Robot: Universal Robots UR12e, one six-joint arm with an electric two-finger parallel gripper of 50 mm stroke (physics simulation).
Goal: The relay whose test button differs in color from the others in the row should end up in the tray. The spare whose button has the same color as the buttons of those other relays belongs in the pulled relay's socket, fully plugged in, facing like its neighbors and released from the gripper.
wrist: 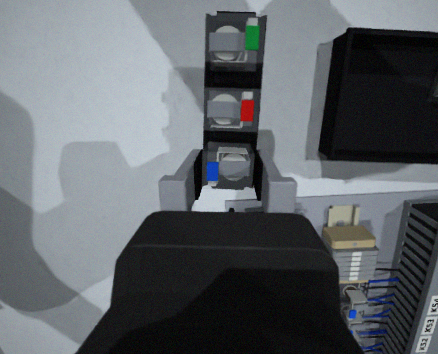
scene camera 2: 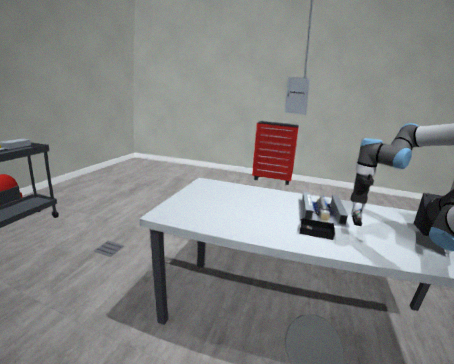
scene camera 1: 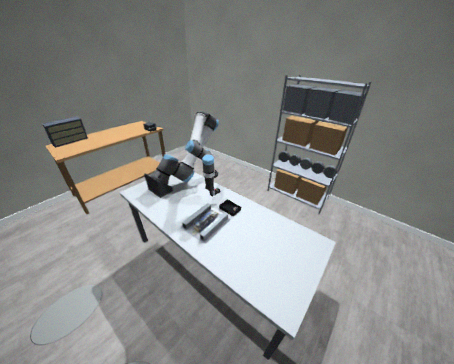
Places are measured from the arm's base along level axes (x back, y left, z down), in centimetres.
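Where they show: gripper, fingertip midpoint: (wrist: pixel 228 165) (scene camera 2: pixel 356 215) (scene camera 1: pixel 212 194); arm's base, link origin: (scene camera 1: pixel 158 180).
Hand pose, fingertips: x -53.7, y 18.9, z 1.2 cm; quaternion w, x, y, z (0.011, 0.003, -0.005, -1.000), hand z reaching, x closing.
Observation:
Each offset is from my fingertips to the top centre of the thing. "spot": to the spot under its first point. Level surfaces: height alone.
My gripper (scene camera 1: pixel 214 191) (scene camera 2: pixel 357 212) (wrist: pixel 228 165) is shut on the spare relay with a blue button @[dz -3.7, dx +0.0, dy +0.5 cm] (wrist: pixel 233 167), at the near end of the black spare holder @[dz -1.1, dx -0.2, dy +3.7 cm] (scene camera 2: pixel 357 220) (wrist: pixel 233 77). The holder hangs from the held relay, seemingly just off the table, its shadow offset to the left. The green-button spare @[dz -3.6, dx -0.4, dy +7.0 cm] (wrist: pixel 227 42) and red-button spare @[dz -3.6, dx -0.2, dy +3.7 cm] (wrist: pixel 225 109) sit in it, with buttons on the opposite side from the blue one. The relay row @[spot: dz +6.4, dx -15.0, dy -23.2 cm] (scene camera 1: pixel 206 221) shows blue buttons at lower right in the wrist view; my gripper body hides part. The black tray @[dz +6.7, dx -17.9, dy +3.9 cm] (scene camera 1: pixel 223 207) (scene camera 2: pixel 317 230) (wrist: pixel 338 95) holds a small, unclear object.
Grey slotted wire ducts @[dz +3.9, dx -22.8, dy -22.0 cm] (scene camera 1: pixel 215 227) (scene camera 2: pixel 339 209) (wrist: pixel 417 250) flank the relay row, with blue wires between. A tan-topped grey block @[dz +5.5, dx -13.2, dy -12.7 cm] (wrist: pixel 349 237) stands at the row's near end. The tray stands beside the panel. The white table @[dz +10.2 cm] (scene camera 1: pixel 260 255) (scene camera 2: pixel 225 215) carries everything.

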